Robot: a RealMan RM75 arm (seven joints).
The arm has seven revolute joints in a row. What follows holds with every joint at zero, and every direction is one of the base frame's. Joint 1 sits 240.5 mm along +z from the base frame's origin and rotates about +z. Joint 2 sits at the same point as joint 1 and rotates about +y. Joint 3 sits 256.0 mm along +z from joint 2 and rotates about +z. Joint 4 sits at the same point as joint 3 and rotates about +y. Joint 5 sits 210.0 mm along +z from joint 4 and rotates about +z. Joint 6 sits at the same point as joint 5 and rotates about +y. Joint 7 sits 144.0 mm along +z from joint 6 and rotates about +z. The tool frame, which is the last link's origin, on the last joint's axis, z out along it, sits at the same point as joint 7; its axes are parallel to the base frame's.
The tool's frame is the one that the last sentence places.
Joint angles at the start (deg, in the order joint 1, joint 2, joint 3, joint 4, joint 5, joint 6, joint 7): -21.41, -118.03, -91.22, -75.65, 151.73, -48.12, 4.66
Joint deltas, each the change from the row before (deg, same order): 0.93, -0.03, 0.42, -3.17, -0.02, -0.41, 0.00; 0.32, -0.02, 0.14, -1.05, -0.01, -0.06, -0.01; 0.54, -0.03, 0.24, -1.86, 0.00, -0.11, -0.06; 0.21, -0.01, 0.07, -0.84, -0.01, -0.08, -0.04; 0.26, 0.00, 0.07, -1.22, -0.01, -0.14, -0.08; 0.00, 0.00, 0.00, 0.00, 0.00, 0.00, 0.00; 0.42, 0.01, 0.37, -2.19, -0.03, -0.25, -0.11; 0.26, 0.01, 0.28, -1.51, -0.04, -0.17, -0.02
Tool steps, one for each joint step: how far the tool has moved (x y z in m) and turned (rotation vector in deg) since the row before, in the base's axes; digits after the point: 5 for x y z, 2 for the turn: 0.00993, -0.00163, 0.00485, 0.72, -0.32, -1.83; 0.00337, -0.00058, 0.00165, 0.30, -0.14, -0.63; 0.00610, -0.00104, 0.00304, 0.55, -0.26, -1.11; 0.00287, -0.00039, 0.00153, 0.26, -0.14, -0.49; 0.00432, -0.00045, 0.00243, 0.39, -0.20, -0.72; 0.00000, 0.00000, 0.00000, 0.00, 0.00, 0.00; 0.00854, -0.00126, 0.00333, 0.49, -0.27, -1.47; 0.00616, -0.00099, 0.00219, 0.30, -0.16, -1.10
